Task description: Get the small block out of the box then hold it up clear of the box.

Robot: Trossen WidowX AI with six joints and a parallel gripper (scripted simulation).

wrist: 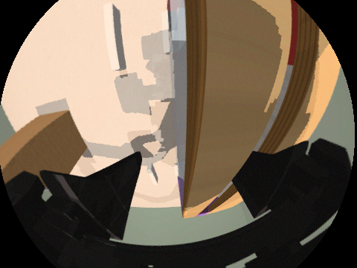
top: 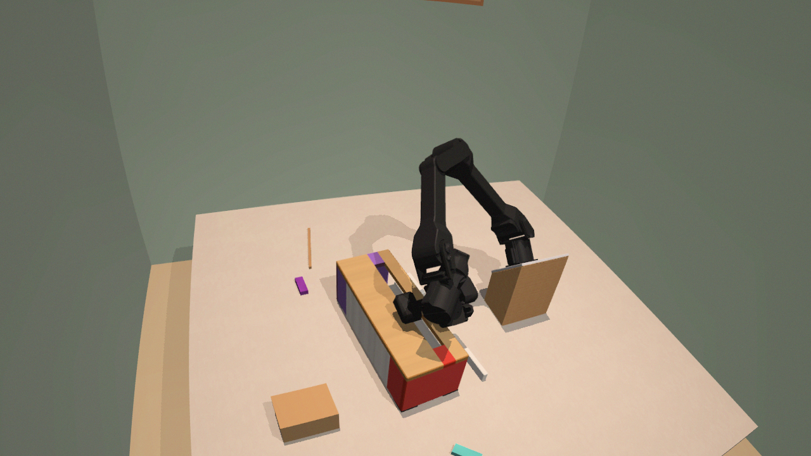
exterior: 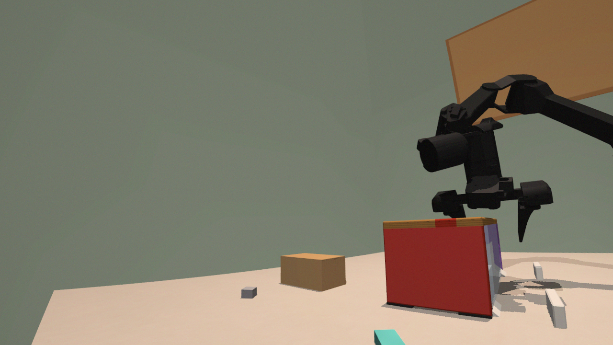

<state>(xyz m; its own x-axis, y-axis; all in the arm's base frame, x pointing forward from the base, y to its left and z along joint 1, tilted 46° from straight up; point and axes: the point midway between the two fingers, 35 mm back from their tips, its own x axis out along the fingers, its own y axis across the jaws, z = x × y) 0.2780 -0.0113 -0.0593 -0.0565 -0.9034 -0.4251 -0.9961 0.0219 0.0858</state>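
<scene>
The tan block lies 5 cm ahead of my gripper tip and 2 cm to the right of it. The rest, counted from my gripper tip: brown box: 33 cm ahead, 13 cm to the left, 6 cm below; then long box: 4 cm ahead, 2 cm to the right, 2 cm below; then teal block: 33 cm to the left, 8 cm below, 6 cm ahead.
</scene>
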